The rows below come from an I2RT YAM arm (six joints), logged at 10 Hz.
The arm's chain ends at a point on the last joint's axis. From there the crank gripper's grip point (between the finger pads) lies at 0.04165 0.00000 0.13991 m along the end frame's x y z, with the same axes.
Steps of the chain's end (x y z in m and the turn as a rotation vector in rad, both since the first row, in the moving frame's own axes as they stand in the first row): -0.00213, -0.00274, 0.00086, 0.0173, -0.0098, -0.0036; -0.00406, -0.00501, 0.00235, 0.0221, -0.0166, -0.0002; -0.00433, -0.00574, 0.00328, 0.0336, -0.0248, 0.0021; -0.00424, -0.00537, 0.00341, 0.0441, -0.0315, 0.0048; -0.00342, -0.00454, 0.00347, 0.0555, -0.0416, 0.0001; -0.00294, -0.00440, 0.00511, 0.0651, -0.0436, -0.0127; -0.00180, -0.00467, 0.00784, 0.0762, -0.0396, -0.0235; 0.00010, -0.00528, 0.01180, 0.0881, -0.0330, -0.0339; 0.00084, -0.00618, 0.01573, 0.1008, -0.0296, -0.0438; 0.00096, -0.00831, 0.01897, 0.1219, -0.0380, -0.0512; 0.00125, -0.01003, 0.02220, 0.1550, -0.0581, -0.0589
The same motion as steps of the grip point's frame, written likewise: -0.00351, -0.00531, 0.00124, 0.0173, -0.0098, -0.0036; -0.00639, -0.00812, 0.00299, 0.0221, -0.0166, -0.0002; -0.00781, -0.01037, 0.00419, 0.0336, -0.0248, 0.0021; -0.00865, -0.01138, 0.00452, 0.0441, -0.0315, 0.0048; -0.00927, -0.01234, 0.00486, 0.0555, -0.0416, 0.0001; -0.00913, -0.01405, 0.00648, 0.0651, -0.0436, -0.0127; -0.00750, -0.01629, 0.00893, 0.0762, -0.0396, -0.0235; -0.00476, -0.01898, 0.01249, 0.0881, -0.0330, -0.0339; -0.00366, -0.02204, 0.01610, 0.1008, -0.0296, -0.0438; -0.00486, -0.02740, 0.01928, 0.1219, -0.0380, -0.0512; -0.00762, -0.03399, 0.02251, 0.1550, -0.0581, -0.0589
